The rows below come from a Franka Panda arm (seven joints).
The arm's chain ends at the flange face. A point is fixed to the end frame.
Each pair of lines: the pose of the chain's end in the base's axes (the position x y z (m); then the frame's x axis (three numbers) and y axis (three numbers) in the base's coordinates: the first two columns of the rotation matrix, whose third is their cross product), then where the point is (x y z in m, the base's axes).
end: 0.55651 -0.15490 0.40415 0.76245 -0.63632 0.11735 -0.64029 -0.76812 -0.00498
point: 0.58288 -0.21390 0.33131
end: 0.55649 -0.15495 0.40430 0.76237 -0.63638 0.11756 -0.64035 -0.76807 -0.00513
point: 0.58287 -0.21395 0.33147
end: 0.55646 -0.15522 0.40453 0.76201 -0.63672 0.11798 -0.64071 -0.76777 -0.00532
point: 0.58285 -0.21425 0.33172
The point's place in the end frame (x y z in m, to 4 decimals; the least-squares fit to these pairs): 0.0491 0.0288 0.0790
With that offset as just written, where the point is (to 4 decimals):
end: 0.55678 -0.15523 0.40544 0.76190 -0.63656 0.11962 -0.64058 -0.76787 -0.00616
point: 0.5833 -0.2143 0.3327
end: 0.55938 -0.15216 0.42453 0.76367 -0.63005 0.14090 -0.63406 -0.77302 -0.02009
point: 0.5882 -0.2112 0.3527
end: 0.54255 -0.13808 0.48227 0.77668 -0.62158 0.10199 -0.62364 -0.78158 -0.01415
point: 0.5697 -0.1953 0.4083
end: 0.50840 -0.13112 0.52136 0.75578 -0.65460 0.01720 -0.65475 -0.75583 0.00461
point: 0.5274 -0.1862 0.4433
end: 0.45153 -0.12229 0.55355 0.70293 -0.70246 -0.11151 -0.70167 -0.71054 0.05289
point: 0.4566 -0.1740 0.4712
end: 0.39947 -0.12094 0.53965 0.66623 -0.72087 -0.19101 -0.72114 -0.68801 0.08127
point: 0.3964 -0.1695 0.4553
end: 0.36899 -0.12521 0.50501 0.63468 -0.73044 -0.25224 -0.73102 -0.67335 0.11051
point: 0.3593 -0.1714 0.4199
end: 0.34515 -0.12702 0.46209 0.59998 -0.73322 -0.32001 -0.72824 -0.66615 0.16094
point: 0.3275 -0.1714 0.3773
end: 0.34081 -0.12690 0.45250 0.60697 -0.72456 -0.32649 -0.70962 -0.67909 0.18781
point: 0.3219 -0.1727 0.3687
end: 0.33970 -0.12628 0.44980 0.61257 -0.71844 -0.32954 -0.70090 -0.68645 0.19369
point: 0.3207 -0.1725 0.3662
